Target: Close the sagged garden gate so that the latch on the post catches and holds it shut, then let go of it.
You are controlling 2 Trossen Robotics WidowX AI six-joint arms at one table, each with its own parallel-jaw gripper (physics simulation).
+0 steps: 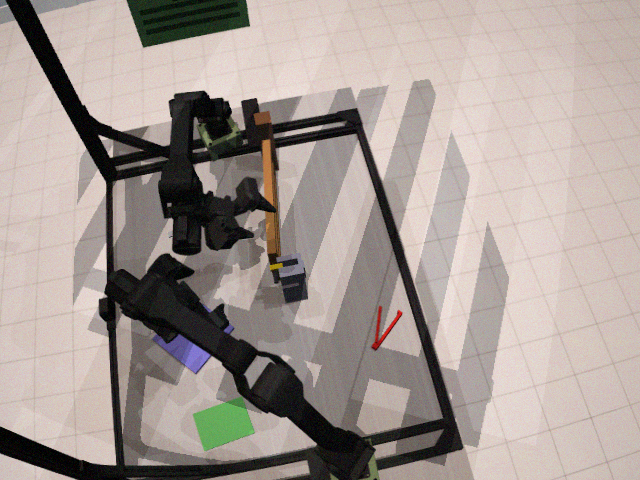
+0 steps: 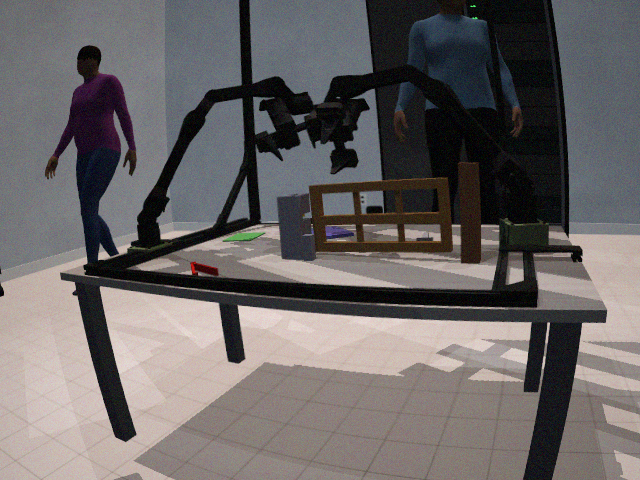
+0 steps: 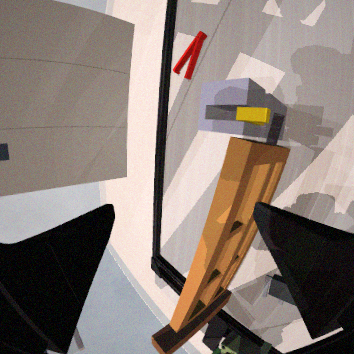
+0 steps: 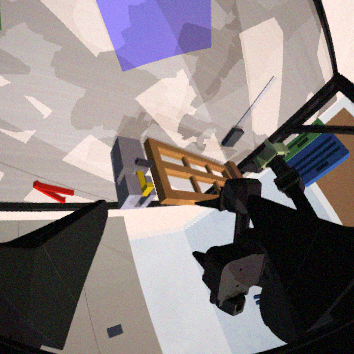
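Seen in the pictures: left gripper, between the fingertips: (image 1: pixel 264 223) (image 2: pixel 327 159) (image 3: pixel 185 210) (image 4: pixel 194 228); right gripper, between the fingertips: (image 1: pixel 207 288) (image 2: pixel 298 153) (image 4: pixel 178 204); left arm's base, origin of its link: (image 1: pixel 218 129) (image 2: pixel 523 221) (image 4: pixel 274 160); right arm's base, origin of its link: (image 1: pixel 352 465) (image 2: pixel 149 245).
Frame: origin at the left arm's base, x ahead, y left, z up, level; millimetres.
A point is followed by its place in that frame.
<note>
The brown gate (image 1: pixel 269 191) {x 338, y 14, z 99 mm} (image 2: pixel 379 217) {x 337, y 23, z 23 mm} (image 3: pixel 207 245) {x 387, y -10, z 97 mm} (image 4: pixel 156 172) {x 484, y -57, z 37 mm} stands upright between the brown hinge post (image 2: pixel 469 211) {x 154, y 107, z 41 mm} and the grey latch post (image 1: pixel 293 285) {x 548, y -34, z 20 mm} (image 2: pixel 294 227) {x 522, y 3, z 7 mm} (image 3: pixel 224 90) {x 539, y -34, z 76 mm} (image 4: pixel 125 160) {x 536, y -58, z 3 mm}. Its free end is close beside the grey post. The yellow latch (image 1: pixel 276 267) {x 514, y -55, z 72 mm} (image 3: pixel 252 115) {x 509, y -56, z 72 mm} (image 4: pixel 145 185) {x 514, y -67, z 67 mm} lies at the slot in that post; whether it has caught cannot be told. My left gripper (image 1: pixel 263 222) {x 445, y -42, z 151 mm} (image 2: pixel 328 157) {x 445, y -42, z 151 mm} (image 3: pixel 185 210) {x 445, y -42, z 151 mm} (image 4: pixel 194 228) {x 445, y -42, z 151 mm} is open and empty, above the gate. My right gripper (image 1: pixel 208 290) {x 541, y -213, z 168 mm} (image 2: pixel 297 151) {x 541, y -213, z 168 mm} (image 4: pixel 178 204) {x 541, y -213, z 168 mm} is open and empty, high up, apart from the gate.
A red V-shaped piece (image 1: pixel 376 338) {x 732, y 82, z -48 mm} (image 2: pixel 204 268) {x 703, y 108, z -54 mm} (image 3: pixel 191 55) {x 705, y 101, z -47 mm} (image 4: pixel 52 190) {x 711, y 96, z -48 mm} lies beyond the latch post. A purple mat (image 1: pixel 193 353) {x 559, y -311, z -54 mm} (image 4: pixel 155 30) {x 507, y -262, z -55 mm} and a green mat (image 1: pixel 223 423) {x 742, y -316, z -61 mm} lie on the table. A small dark block (image 4: pixel 232 136) {x 246, y -70, z -45 mm} with a thin rod lies near the gate. Black rails edge the table.
</note>
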